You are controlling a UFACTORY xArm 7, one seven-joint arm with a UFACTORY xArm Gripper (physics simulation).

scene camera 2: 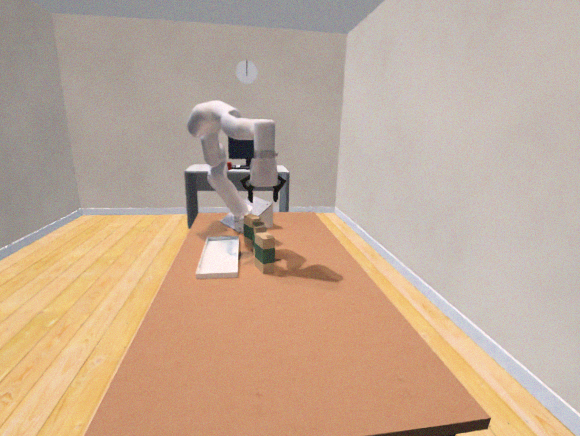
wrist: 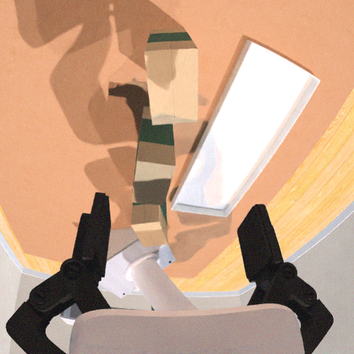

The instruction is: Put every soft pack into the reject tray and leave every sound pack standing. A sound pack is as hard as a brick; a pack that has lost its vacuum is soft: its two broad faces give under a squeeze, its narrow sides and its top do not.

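Places are measured from the arm's base along level axes (x back, y right, z up), in metres.
Where they show: gripper, fingertip midpoint: (scene camera 2: 263, 201); arm's base, link origin: (scene camera 2: 242, 213).
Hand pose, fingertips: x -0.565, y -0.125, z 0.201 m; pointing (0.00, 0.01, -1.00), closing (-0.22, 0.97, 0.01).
Each offset is from my fingertips to the top centre of the thing. Level surfaces: height alone.
Three tan packs with green bands stand upright in a rough row. The front pack @(dx -0.027, dy +0.003, dz -0.167 m) (scene camera 2: 265, 253) (wrist: 172, 85) is the nearest to scene camera 2. The middle pack @(dx +0.112, dy +0.028, dz -0.127 m) (scene camera 2: 259, 230) (wrist: 154, 171) is partly hidden behind it in the scene view. The back pack @(dx +0.233, dy +0.065, dz -0.187 m) (scene camera 2: 249, 233) (wrist: 151, 233) stands closest to the robot base. The white reject tray @(dx +0.099, dy +0.182, dz -0.245 m) (scene camera 2: 218, 274) (wrist: 250, 110) lies beside the row, with no pack in it. My gripper (scene camera 2: 263, 200) (wrist: 180, 213) is open and empty, above the packs. Softness cannot be told by sight.
The packs and tray are on a brown table @(dz -0.267 m) (scene camera 2: 270, 340) (wrist: 45, 210). The robot's base plate (scene camera 2: 231, 221) (wrist: 117, 275) is at the table's far end, close to the back pack. A grey desk (scene camera 2: 192, 195) with a monitor (scene camera 2: 240, 148) stands behind the table.
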